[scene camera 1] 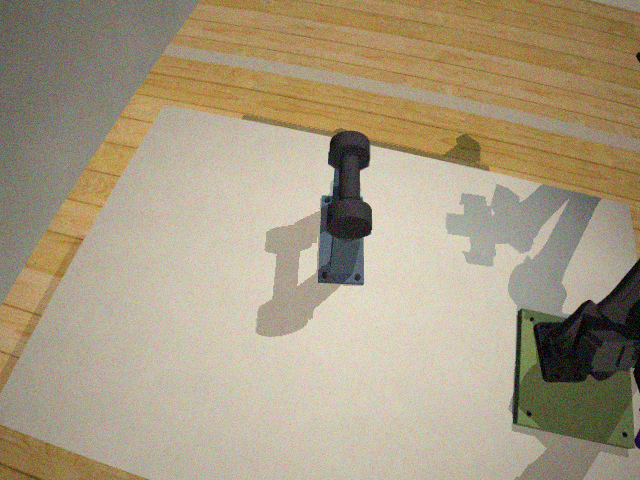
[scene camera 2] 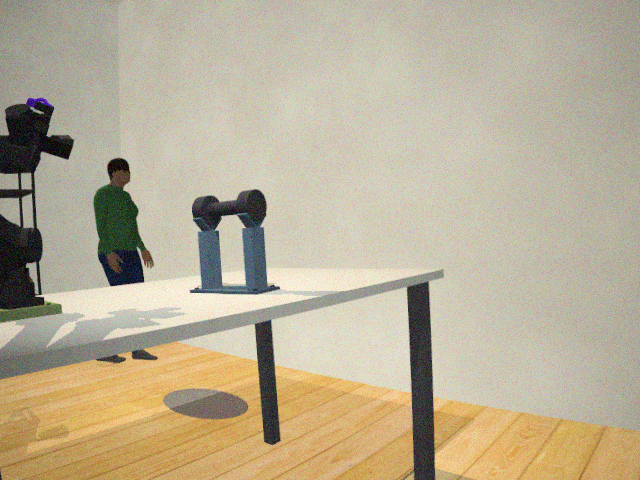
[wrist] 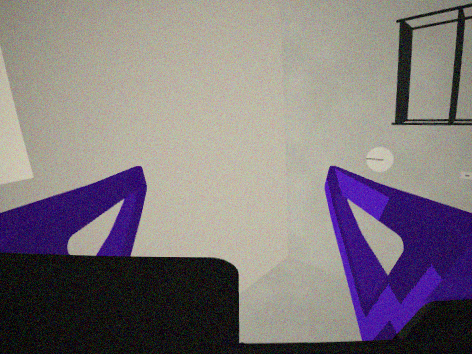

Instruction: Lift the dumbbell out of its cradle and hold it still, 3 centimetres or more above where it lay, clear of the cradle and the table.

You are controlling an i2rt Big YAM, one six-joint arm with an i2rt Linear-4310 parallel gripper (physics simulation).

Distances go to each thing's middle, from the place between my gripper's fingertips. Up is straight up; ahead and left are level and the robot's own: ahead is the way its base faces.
I see the black dumbbell (scene camera 2: 253, 202) 44 cm to the right of my hand, 30 cm below it and 27 cm ahead of it.
